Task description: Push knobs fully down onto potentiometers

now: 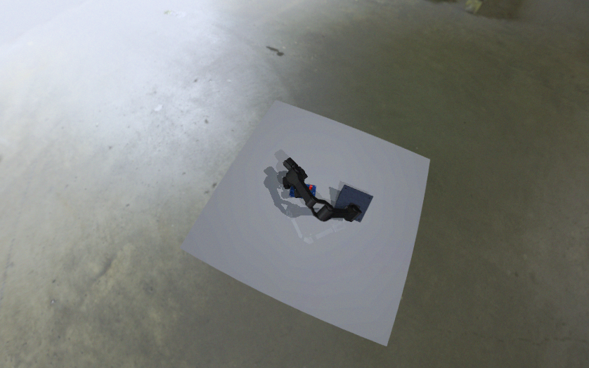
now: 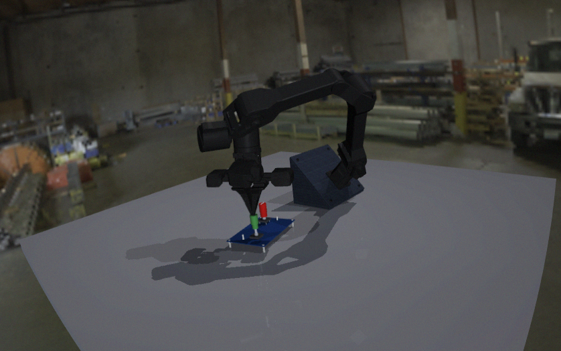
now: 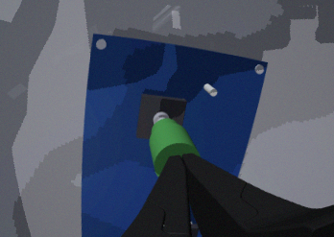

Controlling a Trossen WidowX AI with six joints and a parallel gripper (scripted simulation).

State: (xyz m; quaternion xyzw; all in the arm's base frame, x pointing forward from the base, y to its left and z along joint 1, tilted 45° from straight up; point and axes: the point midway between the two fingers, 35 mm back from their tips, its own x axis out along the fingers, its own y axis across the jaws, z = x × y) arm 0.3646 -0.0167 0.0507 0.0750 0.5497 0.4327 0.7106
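Right now the red knob is 70 mm behind my gripper tip, 50 mm to the right of it and 20 mm below it. The rest, counted from my gripper tip: green knob 20 mm below.
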